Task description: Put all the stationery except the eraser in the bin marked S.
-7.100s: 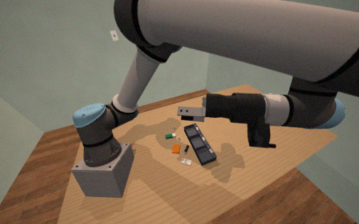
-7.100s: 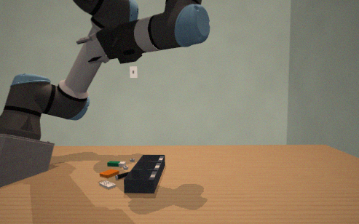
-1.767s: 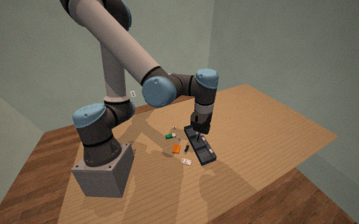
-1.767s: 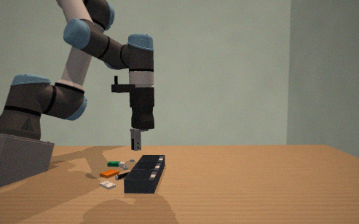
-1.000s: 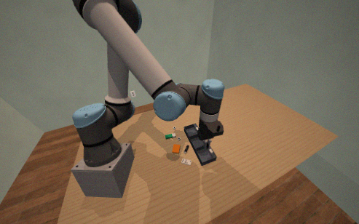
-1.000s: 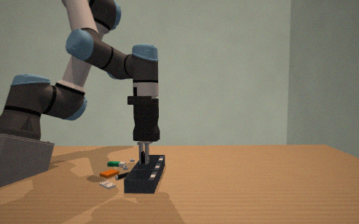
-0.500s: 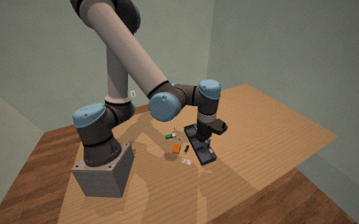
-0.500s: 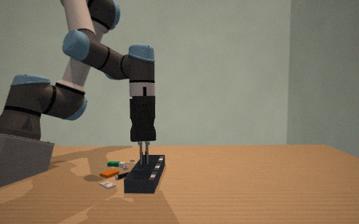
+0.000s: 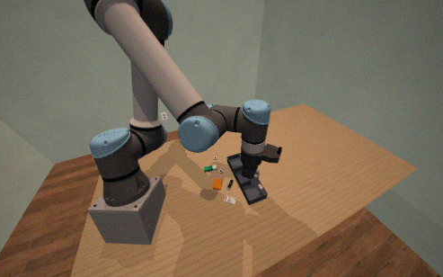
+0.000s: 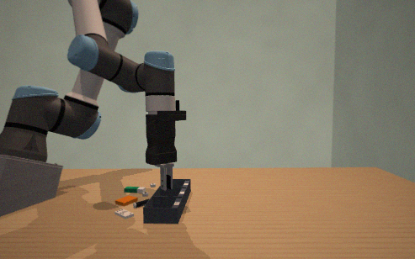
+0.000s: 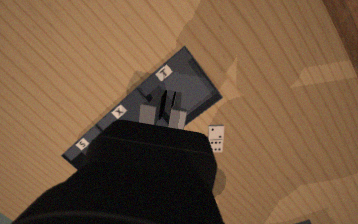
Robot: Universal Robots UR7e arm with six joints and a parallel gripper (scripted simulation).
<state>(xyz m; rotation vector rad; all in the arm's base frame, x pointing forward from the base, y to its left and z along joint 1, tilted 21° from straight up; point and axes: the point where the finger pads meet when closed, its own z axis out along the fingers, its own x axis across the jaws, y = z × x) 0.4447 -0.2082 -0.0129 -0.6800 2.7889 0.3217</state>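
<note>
Now: hand 7 cm to the right of the dark three-compartment bin tray, 7 cm above it and 1 cm short of it. Also, from my hand: orange block 12 cm behind, 11 cm to the left, 8 cm below; white flat piece 11 cm behind, 8 cm below, 2 cm to the left; black stick 8 cm to the left, 8 cm below, 7 cm behind.
</note>
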